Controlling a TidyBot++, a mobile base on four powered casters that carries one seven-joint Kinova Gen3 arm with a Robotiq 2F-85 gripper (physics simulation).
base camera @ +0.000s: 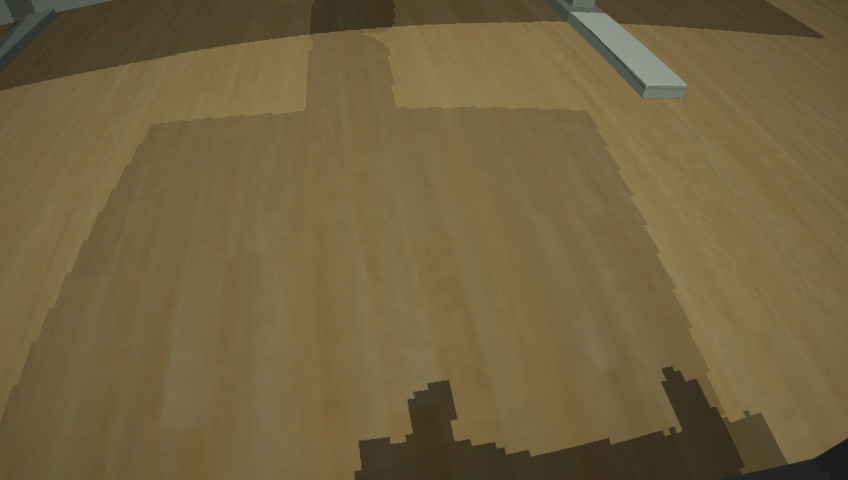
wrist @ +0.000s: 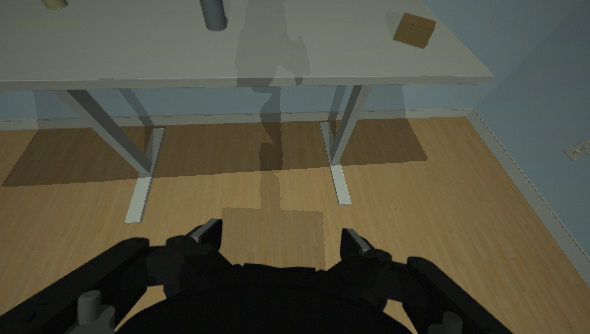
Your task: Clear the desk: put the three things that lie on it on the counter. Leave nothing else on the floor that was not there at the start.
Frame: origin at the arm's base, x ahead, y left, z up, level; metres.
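Seen in the pictures: gripper, between the fingertips: (wrist: 281,236).
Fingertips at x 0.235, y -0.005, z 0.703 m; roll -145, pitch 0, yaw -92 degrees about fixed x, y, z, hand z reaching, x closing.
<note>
Pixels of each thing's top centre, then the offset from my fingertips to it. "spot": a spot on its surface instead. Level surfaces: height alone.
- desk, height of its surface: dz -0.149 m
- brown box, centre of its top: (wrist: 418,20) dz -0.099, dx +0.620, dy -0.347 m
- grey cylinder, a spot on its surface: (wrist: 215,16) spot: dz -0.113, dx +0.574, dy +0.198 m
- yellowish round thing, a spot on its surface: (wrist: 54,4) spot: dz -0.138, dx +0.624, dy +0.645 m
- left foot, a spot on its surface: (base camera: 23,38) spot: dz -1.078, dx +0.834, dy +0.866 m
- wooden floor, height of its surface: dz -1.099 m
- wall socket, a spot on its surface: (wrist: 579,149) spot: dz -0.697, dx +0.725, dy -1.695 m
The desk (wrist: 150,55) stands ahead, its light top crossing the upper part of the wrist view. On it are a brown box (wrist: 415,31) near the right end, a grey cylinder (wrist: 215,16) left of the middle, and a yellowish round thing (wrist: 54,4) at the top left, cut by the view's edge. My gripper (wrist: 281,236) is open, with nothing between its fingers, and shows at the bottom of the wrist view, apart from all three things. The counter does not show in either view.
The desk's right foot (base camera: 639,50) (wrist: 341,185) and left foot (base camera: 23,38) (wrist: 139,200) reach forward on the wooden floor (base camera: 357,237) (wrist: 450,225). Blue walls (wrist: 540,100) stand behind and to the right of the desk, with a wall socket (wrist: 579,149) at the right.
</note>
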